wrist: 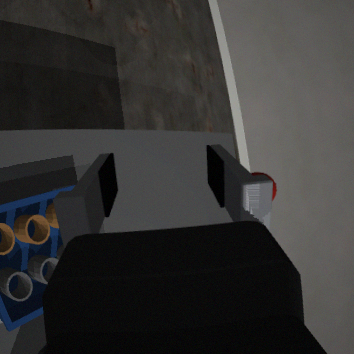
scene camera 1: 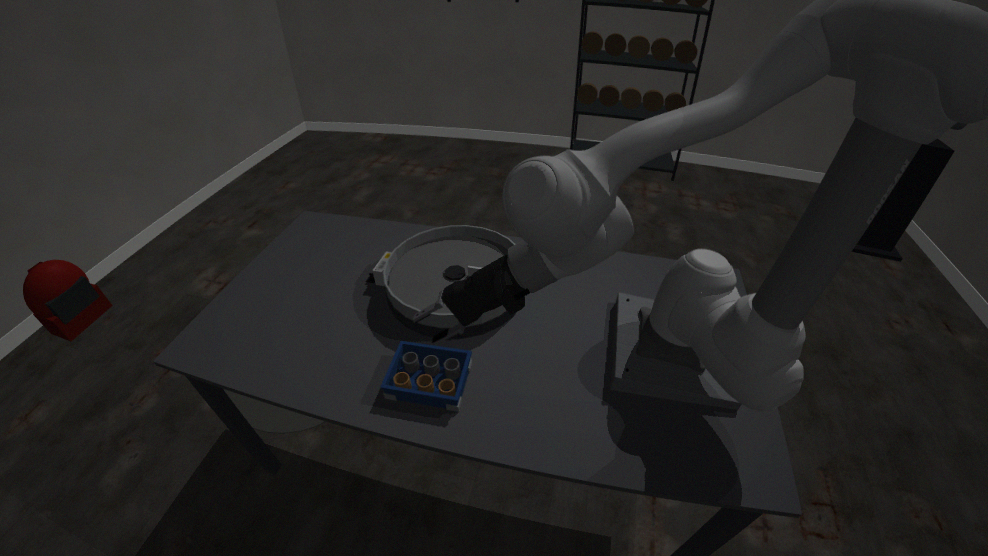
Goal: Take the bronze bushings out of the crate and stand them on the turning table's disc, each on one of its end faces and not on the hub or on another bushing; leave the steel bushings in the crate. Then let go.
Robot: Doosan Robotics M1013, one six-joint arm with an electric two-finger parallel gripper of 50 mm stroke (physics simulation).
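Where they show: gripper, between the fingertips: [wrist: 160, 167] [scene camera 1: 424, 329]; arm's base, origin of its link: [scene camera 1: 670, 339].
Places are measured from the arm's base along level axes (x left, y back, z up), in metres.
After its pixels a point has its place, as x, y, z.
Observation:
A blue crate [scene camera 1: 414, 396] @[0.352, -0.576, -0.007] [wrist: 25, 319] @[0.203, -0.517, 0.014] lies near the table's front edge. Three bronze bushings [scene camera 1: 424, 383] @[0.300, -0.576, -0.024] [wrist: 25, 231] @[0.311, -0.548, 0.007] stand in its front row and three steel bushings [scene camera 1: 431, 366] @[0.267, -0.568, 0.007] [wrist: 40, 267] @[0.261, -0.561, 0.007] in its back row; the wrist view shows part of the crate, with one bronze bushing partly behind a finger. The turning table [scene camera 1: 421, 266] @[-0.071, -0.752, 0.017] stands behind the crate, with a dark hub [scene camera 1: 453, 272] @[-0.064, -0.641, 0.025]; no bushing shows on the visible disc, part of which the arm hides. My gripper [scene camera 1: 428, 327] @[0.360, -0.510, 0.254] [wrist: 160, 167] @[0.360, -0.510, 0.254] is open and empty, above the space between the turning table's front rim and the crate.
The grey table [scene camera 1: 276, 311] @[0.203, -1.131, -0.036] [wrist: 165, 210] @[0.290, -0.911, -0.036] carries the arm's base plate at the right. A small white box with a yellow mark [scene camera 1: 382, 268] @[-0.021, -0.862, 0.022] is at the turning table's left rim. A red helmet-like object [scene camera 1: 56, 286] [wrist: 270, 186] is left of the table. A shelf rack [scene camera 1: 576, 103] stands behind.

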